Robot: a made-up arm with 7 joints. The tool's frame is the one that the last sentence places.
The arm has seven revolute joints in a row. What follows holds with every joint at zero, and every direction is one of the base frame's.
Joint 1 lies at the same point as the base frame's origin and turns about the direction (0.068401, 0.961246, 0.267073), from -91.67 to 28.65 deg.
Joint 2 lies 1 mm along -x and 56 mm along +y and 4 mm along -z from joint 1 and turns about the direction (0.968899, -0.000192, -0.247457), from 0 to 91.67 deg.
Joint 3 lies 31 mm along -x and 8 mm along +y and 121 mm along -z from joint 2 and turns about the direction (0.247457, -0.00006, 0.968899), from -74.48 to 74.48 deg.
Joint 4 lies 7 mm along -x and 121 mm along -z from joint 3 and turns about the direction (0.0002, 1, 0.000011), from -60 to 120 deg.
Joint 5 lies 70 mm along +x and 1 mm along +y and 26 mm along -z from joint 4 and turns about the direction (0.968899, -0.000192, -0.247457), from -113 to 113 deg.
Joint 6 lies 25 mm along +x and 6 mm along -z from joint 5 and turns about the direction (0.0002, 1, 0.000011), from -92.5 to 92.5 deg.
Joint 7 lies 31 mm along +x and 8 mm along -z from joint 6 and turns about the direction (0.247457, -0.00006, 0.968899), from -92.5 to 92.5 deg.
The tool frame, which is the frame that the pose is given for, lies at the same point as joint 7; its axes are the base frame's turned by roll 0, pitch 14.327 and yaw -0.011 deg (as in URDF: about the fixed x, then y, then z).
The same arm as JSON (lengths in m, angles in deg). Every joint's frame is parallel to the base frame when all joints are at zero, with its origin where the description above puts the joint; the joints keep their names.
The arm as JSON. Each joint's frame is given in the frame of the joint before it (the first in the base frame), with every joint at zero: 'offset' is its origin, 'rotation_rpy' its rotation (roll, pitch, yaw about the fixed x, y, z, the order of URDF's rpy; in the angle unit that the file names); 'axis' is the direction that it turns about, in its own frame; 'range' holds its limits. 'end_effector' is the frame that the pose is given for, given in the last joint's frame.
{"length_unit": "m", "angle_unit": "deg", "chain": [{"id": "joint 1", "offset": [0.0, 0.0, 0.0], "rotation_rpy": [0.0, 0.0, 0.0], "axis": [0.068403, 0.961235, 0.26711], "range": [-91.67, 28.65]}, {"id": "joint 2", "offset": [-0.001, 0.056, -0.004], "rotation_rpy": [0.0, 0.0, 0.0], "axis": [0.968889, -0.0002, -0.247497], "range": [0.0, 91.67]}, {"id": "joint 3", "offset": [-0.031, 0.008, -0.121], "rotation_rpy": [0.0, 0.0, 0.0], "axis": [0.247497, -0.0001, 0.968889], "range": [-74.48, 74.48]}, {"id": "joint 4", "offset": [-0.007, 0.0, -0.121], "rotation_rpy": [0.0, 0.0, 0.0], "axis": [0.0002, 1.0, 0.0], "range": [-60.0, 120.0]}, {"id": "joint 5", "offset": [0.07, 0.001, -0.026], "rotation_rpy": [0.0, 0.0, 0.0], "axis": [0.968889, -0.0002, -0.247497], "range": [-113.0, 113.0]}, {"id": "joint 6", "offset": [0.025, 0.0, -0.006], "rotation_rpy": [0.0, 0.0, 0.0], "axis": [0.0002, 1.0, 0.0], "range": [-92.5, 92.5]}, {"id": "joint 7", "offset": [0.031, 0.0, -0.008], "rotation_rpy": [0.0, 0.0, 0.0], "axis": [0.247497, -0.0001, 0.968889], "range": [-92.5, 92.5]}], "end_effector": {"offset": [0.0, 0.0, 0.0], "rotation_rpy": [0.0, 14.33, -0.01]}}
